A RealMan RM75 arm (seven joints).
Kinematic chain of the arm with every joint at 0, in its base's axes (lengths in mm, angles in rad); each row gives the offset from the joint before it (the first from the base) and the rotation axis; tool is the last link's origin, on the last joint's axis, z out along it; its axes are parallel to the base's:
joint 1: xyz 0 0 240.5 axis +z
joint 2: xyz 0 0 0 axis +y
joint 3: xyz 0 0 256 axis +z
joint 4: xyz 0 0 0 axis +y
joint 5: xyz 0 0 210 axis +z
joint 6: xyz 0 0 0 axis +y
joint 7: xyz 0 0 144 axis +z
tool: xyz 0 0 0
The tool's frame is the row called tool.
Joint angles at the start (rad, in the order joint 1, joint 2, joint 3, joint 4, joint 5, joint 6, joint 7):
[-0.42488 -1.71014 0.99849 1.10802 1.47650 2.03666 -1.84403]
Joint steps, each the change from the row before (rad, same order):
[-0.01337 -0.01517 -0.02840 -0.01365 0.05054 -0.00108 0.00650]
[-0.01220 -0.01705 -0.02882 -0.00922 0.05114 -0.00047 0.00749]
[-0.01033 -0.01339 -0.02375 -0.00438 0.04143 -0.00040 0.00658]
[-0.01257 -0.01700 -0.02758 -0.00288 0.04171 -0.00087 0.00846]
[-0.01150 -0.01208 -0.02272 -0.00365 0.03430 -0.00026 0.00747]
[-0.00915 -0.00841 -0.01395 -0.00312 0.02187 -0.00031 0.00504]
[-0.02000 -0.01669 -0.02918 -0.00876 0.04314 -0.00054 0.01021]
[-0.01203 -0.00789 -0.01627 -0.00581 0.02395 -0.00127 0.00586]
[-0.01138 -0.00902 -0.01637 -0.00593 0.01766 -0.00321 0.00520]
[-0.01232 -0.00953 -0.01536 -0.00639 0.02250 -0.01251 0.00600]
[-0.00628 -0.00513 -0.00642 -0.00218 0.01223 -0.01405 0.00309]
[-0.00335 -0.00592 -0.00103 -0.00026 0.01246 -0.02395 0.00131]
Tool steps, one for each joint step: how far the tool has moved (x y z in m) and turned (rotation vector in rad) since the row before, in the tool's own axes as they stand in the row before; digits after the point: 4 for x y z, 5 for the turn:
[-0.0031 -0.0047 0.0014 0.01952 -0.00921 -0.01176]
[-0.0031 -0.0041 0.0020 0.01792 -0.00973 -0.00958]
[-0.0019 -0.0032 0.0017 0.01455 -0.00915 -0.00480]
[-0.0011 -0.0033 0.0026 0.01446 -0.00469 -0.00068]
[-0.0006 -0.0028 0.0018 0.01146 -0.00479 -0.00042]
[0.0000 -0.0020 0.0018 0.00545 -0.00257 0.00042]
[0.0002 -0.0041 0.0038 0.00965 -0.00287 0.00002]
[0.0004 -0.0025 0.0019 0.00613 -0.00194 0.00018]
[0.0009 -0.0024 0.0023 0.00601 0.00491 0.00108]
[0.0007 -0.0038 0.0028 0.01409 0.00231 -0.00021]
[0.0006 -0.0029 0.0017 0.01388 0.00078 0.00037]
[-0.0002 -0.0036 0.0024 0.02104 -0.00154 -0.00270]

